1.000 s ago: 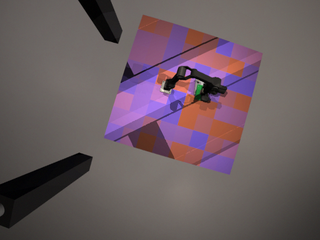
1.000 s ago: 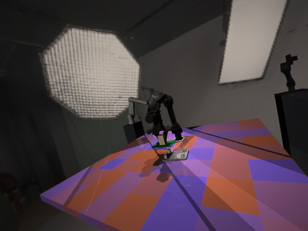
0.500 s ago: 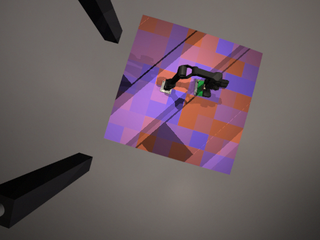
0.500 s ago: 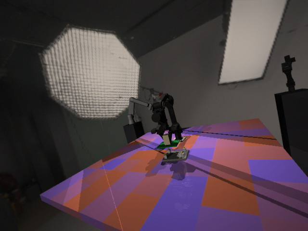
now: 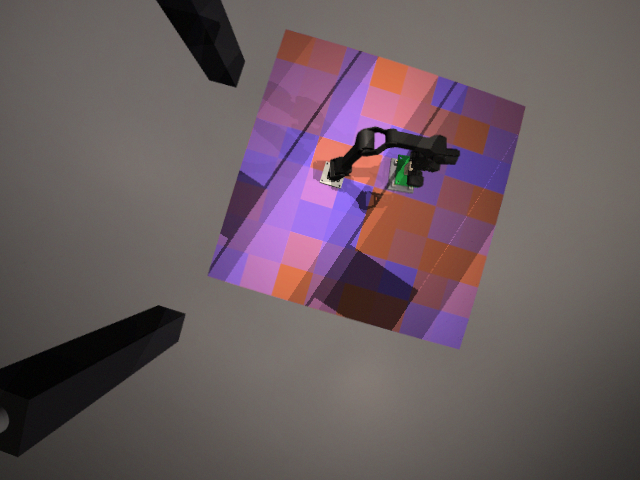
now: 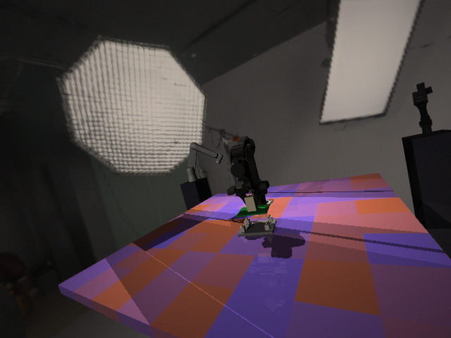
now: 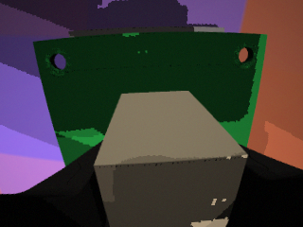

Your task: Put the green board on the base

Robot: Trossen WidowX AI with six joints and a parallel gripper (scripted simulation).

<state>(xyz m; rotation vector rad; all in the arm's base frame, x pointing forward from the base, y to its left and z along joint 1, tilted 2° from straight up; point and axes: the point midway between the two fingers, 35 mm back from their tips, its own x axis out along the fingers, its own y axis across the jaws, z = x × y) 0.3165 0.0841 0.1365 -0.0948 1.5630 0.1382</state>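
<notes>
My gripper tip is 100 mm above the grey base. Also, from my gripper tip: green board right at my gripper tip.
</notes>
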